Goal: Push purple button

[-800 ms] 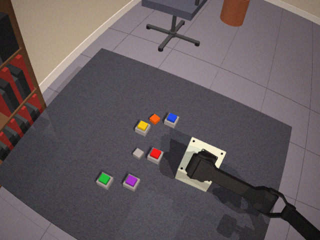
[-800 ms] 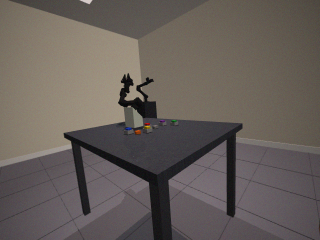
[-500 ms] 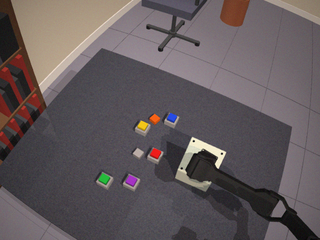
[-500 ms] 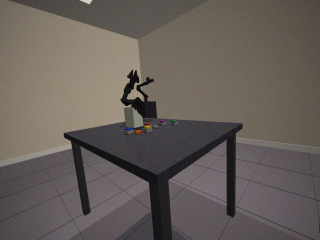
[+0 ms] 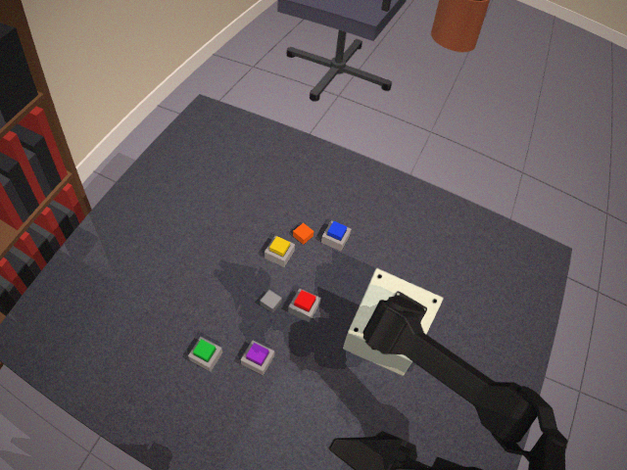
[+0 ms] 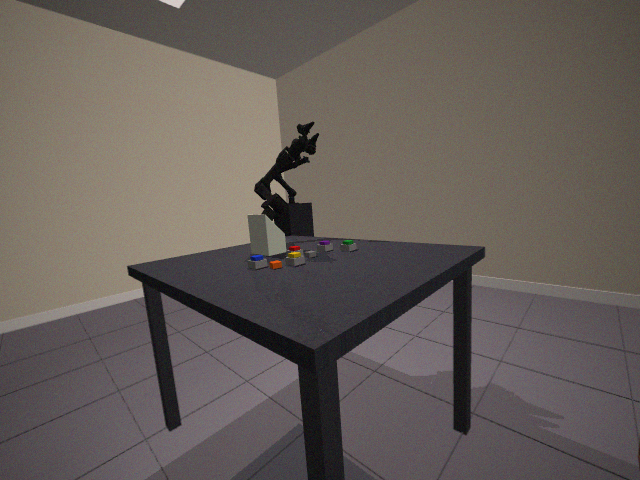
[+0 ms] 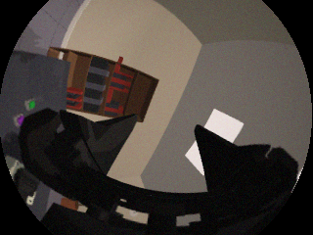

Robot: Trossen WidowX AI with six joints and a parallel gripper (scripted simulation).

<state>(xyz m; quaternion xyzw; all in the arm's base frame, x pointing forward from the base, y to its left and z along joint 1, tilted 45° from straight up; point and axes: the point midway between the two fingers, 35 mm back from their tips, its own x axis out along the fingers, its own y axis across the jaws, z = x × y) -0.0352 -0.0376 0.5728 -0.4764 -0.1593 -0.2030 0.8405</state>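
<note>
Now: the purple button 24 cm ahead of my gripper tip, 21 cm to the right of it and 55 cm below it. The rest, counted from my gripper tip: green button: 33 cm ahead, 16 cm to the right, 55 cm below; red button: 23 cm ahead, 36 cm to the right, 55 cm below; grey block: 29 cm ahead, 33 cm to the right, 57 cm below.
</note>
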